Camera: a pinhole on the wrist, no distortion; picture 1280 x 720 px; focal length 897.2 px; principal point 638.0 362.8 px. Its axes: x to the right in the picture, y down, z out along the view. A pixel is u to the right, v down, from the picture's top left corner.
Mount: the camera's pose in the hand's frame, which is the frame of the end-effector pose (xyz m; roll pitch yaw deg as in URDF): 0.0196 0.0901 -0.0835 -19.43 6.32 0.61
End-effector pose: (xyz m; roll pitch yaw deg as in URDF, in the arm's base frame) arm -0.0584 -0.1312 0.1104 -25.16 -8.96 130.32
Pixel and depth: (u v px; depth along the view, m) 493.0 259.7 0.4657
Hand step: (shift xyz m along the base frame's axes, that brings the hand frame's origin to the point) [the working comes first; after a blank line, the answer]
In the camera's frame: -0.0753 -0.0535 0.4657

-0.2268 -0.2535 0.2563
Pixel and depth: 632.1 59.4 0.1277
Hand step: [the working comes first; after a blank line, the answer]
In the camera's frame: -0.0008 -0.0432 0.1277

-0.1007 -0.0433 0.0118
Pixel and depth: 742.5 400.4 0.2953
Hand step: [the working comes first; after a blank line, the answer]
In the camera's frame: 0.0344 0.0124 0.2953

-0.2432 -0.1160 0.0944
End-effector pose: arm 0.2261 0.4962 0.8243 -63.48 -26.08 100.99
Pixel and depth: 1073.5 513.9 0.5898
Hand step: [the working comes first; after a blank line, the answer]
In the camera's frame: 0.2863 0.0993 0.5898

-0.5989 0.2846 0.0118
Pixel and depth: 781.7 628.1 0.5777
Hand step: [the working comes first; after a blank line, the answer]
In the camera's frame: 0.0925 0.1708 0.5777

-0.5851 0.1342 -0.1296
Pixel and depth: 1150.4 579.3 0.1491
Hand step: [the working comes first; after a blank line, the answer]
In the camera's frame: 0.0852 0.0360 0.1491

-0.1392 0.1435 -0.0747
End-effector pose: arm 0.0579 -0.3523 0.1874 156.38 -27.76 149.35
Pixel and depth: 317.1 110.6 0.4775
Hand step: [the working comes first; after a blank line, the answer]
In the camera's frame: -0.1708 -0.1342 0.4775

0.0795 0.2809 -0.3482
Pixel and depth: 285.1 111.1 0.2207
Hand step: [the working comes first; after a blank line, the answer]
In the camera's frame: -0.0868 -0.0619 0.2207

0.0723 0.1399 -0.1067
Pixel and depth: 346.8 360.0 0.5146
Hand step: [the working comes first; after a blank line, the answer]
In the camera's frame: -0.1670 -0.0016 0.5146

0.1664 0.3714 -0.2912
